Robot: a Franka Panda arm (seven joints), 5 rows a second.
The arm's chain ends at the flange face. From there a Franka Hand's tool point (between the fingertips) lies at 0.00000 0.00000 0.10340 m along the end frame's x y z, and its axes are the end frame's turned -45 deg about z.
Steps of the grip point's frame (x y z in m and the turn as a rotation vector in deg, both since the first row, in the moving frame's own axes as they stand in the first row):
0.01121 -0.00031 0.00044 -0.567 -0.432 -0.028
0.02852 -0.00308 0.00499 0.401 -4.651 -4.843
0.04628 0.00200 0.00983 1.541 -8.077 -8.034
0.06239 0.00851 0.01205 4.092 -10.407 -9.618
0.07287 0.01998 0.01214 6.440 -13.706 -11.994
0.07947 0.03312 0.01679 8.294 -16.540 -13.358
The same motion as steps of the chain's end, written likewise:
0.00753 -0.00942 0.00045 -0.706 0.095 -0.028
0.02419 -0.02803 0.00533 -3.005 -3.572 -4.843
0.04575 -0.04045 0.01089 -4.622 -6.801 -8.034
0.06776 -0.04761 0.01401 -4.465 -10.252 -9.618
0.08992 -0.04916 0.01572 -5.138 -14.245 -11.994
0.10926 -0.04667 0.02211 -5.831 -17.560 -13.358

